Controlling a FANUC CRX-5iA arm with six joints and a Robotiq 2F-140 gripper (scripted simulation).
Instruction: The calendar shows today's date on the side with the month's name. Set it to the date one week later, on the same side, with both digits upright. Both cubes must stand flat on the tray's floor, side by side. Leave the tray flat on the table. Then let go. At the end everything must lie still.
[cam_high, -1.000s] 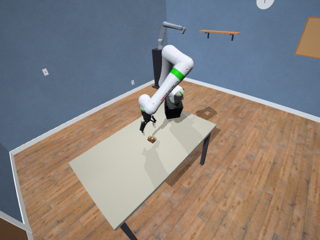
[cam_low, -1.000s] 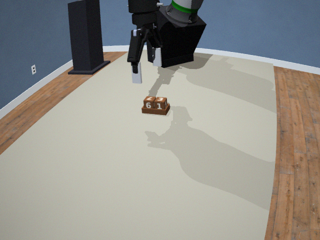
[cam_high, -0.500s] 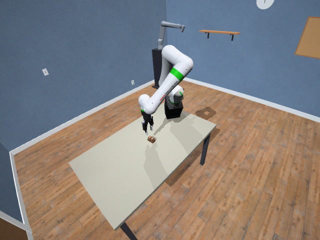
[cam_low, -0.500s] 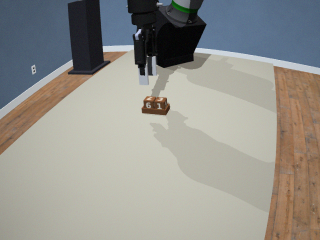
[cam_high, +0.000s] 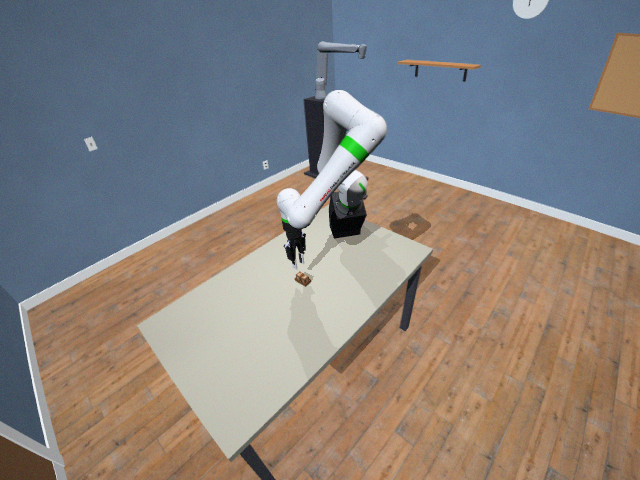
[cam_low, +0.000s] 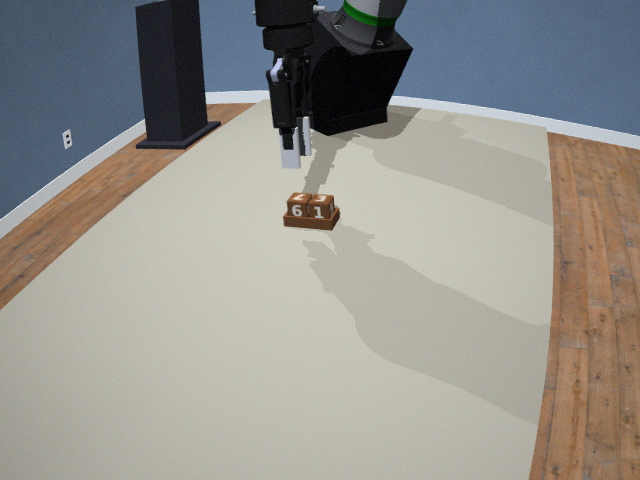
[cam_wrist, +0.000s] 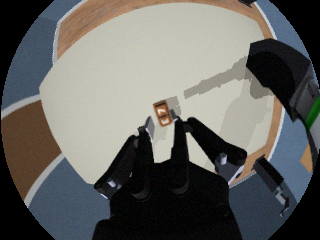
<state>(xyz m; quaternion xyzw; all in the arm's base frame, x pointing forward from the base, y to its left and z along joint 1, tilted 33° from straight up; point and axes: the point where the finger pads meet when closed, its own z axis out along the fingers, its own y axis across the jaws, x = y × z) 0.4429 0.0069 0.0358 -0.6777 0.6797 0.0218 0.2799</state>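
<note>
The brown wooden tray lies 13 cm below my hand and 2 cm to the left of it.
</note>
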